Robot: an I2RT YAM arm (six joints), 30 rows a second.
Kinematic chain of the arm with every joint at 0, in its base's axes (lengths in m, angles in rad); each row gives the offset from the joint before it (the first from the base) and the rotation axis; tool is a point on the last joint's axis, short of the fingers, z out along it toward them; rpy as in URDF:
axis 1: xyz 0 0 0.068 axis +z
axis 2: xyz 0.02 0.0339 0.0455 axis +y
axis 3: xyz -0.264 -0.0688 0 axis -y
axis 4: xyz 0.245 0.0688 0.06 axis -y
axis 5: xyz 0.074 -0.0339 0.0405 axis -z
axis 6: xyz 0.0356 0 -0.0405 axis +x
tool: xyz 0 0 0 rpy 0 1.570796 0
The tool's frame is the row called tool.
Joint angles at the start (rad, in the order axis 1, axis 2, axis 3, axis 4, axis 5, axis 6):
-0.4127 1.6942 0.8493 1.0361 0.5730 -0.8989
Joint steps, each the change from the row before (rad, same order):
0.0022 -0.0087 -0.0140 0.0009 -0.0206 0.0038
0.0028 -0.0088 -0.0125 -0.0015 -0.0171 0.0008
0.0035 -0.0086 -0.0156 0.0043 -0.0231 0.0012
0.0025 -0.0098 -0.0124 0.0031 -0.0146 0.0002
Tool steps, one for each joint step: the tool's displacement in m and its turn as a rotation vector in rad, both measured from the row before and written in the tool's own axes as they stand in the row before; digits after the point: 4 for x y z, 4 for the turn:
0.0007 0.0004 -0.0030 -0.0173 -0.0153 0.0018
0.0004 0.0004 -0.0029 -0.0161 -0.0125 -0.0015
0.0004 0.0008 -0.0036 -0.0187 -0.0190 0.0004
-0.0001 -0.0003 -0.0030 -0.0105 -0.0134 0.0008

